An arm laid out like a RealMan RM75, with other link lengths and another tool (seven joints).
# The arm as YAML. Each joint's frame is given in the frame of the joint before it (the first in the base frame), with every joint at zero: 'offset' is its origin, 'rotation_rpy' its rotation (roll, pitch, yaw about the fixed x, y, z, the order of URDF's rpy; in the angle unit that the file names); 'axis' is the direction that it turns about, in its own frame. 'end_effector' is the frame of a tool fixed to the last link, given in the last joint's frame.
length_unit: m
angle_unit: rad
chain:
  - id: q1
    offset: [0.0, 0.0, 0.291]
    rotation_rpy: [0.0, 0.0, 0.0]
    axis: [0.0, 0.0, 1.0]
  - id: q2
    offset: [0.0, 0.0, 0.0]
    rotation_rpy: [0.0, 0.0, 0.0]
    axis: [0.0, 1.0, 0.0]
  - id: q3
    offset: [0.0, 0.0, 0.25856]
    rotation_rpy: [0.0, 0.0, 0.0]
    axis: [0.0, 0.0, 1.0]
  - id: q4
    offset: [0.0, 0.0, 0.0]
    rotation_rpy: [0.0, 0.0, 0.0]
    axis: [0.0, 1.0, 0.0]
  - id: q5
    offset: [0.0, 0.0, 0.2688]
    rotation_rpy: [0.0, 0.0, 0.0]
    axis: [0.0, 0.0, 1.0]
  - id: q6
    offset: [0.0, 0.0, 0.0]
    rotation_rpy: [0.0, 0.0, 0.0]
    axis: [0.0, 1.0, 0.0]
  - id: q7
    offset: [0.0, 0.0, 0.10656]
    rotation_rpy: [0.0, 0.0, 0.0]
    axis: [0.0, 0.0, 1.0]
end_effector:
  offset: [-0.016, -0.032, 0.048]
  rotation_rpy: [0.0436, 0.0, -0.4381]
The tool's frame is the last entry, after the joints.
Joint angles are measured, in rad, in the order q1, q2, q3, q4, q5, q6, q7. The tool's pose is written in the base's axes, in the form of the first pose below.
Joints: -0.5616 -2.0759 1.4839 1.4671 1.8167 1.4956 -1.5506
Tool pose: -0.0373, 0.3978, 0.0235, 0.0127, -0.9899, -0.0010, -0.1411
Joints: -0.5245 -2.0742 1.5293 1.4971 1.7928 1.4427 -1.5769
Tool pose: -0.0360, 0.3921, 0.0187, 0.0189, -0.9878, -0.0144, -0.1542
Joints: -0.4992 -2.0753 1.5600 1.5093 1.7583 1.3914 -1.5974
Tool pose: -0.0337, 0.3893, 0.0150, 0.0234, -0.9838, -0.0316, -0.1748
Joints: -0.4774 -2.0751 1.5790 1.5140 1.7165 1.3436 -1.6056
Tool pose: -0.0323, 0.3887, 0.0142, 0.0294, -0.9784, -0.0478, -0.1989
